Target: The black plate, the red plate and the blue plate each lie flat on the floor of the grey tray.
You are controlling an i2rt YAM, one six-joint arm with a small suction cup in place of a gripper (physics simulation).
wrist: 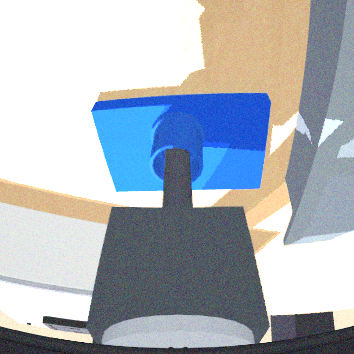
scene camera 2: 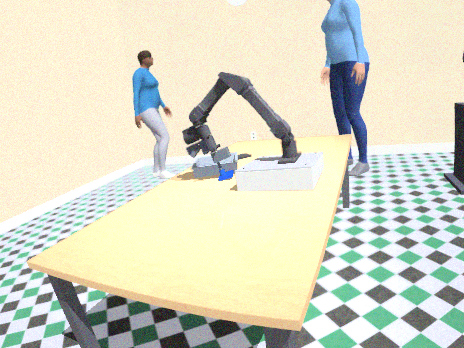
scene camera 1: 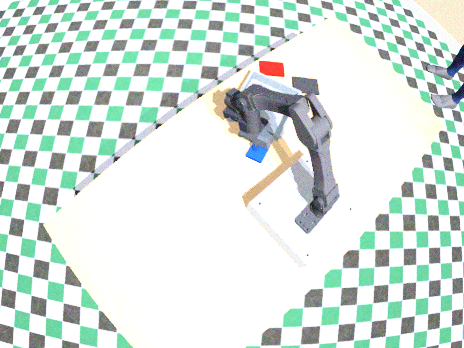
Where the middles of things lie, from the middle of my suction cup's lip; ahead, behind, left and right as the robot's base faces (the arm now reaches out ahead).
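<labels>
The blue plate (wrist: 235, 125) is 10 mm below my suction cup, 10 mm behind it and 10 mm to the right of it. Then there's the grey tray (scene camera 1: 255, 77), and that's 100 mm ahead of my suction cup and 160 mm to the right of it. Going by their middles, the blue plate is the nearest to my suction cup of the things named here.
</labels>
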